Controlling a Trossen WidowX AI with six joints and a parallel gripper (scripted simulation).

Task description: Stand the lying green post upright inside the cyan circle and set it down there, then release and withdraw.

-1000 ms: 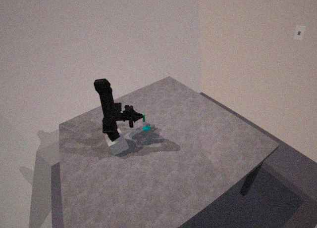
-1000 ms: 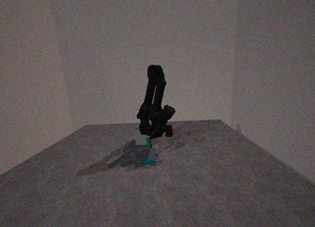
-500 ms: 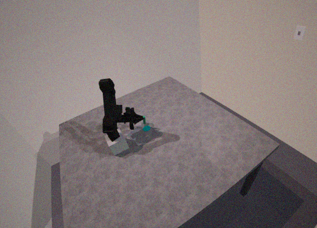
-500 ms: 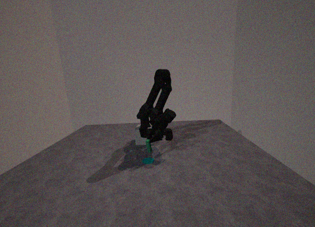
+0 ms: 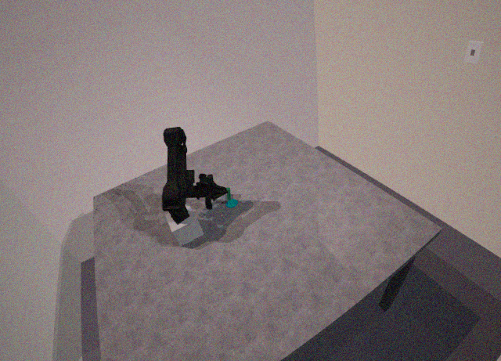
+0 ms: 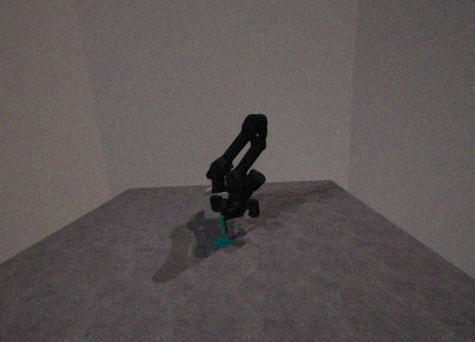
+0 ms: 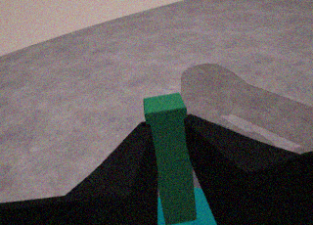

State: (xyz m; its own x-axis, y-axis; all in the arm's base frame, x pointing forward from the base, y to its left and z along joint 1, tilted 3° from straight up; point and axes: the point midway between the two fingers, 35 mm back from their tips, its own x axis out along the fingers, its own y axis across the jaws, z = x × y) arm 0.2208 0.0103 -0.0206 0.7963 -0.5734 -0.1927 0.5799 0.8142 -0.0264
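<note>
Right now the cyan circle is 8 cm below my gripper tip. From my gripper tip the other things lie so: green post 2 cm below.
</note>
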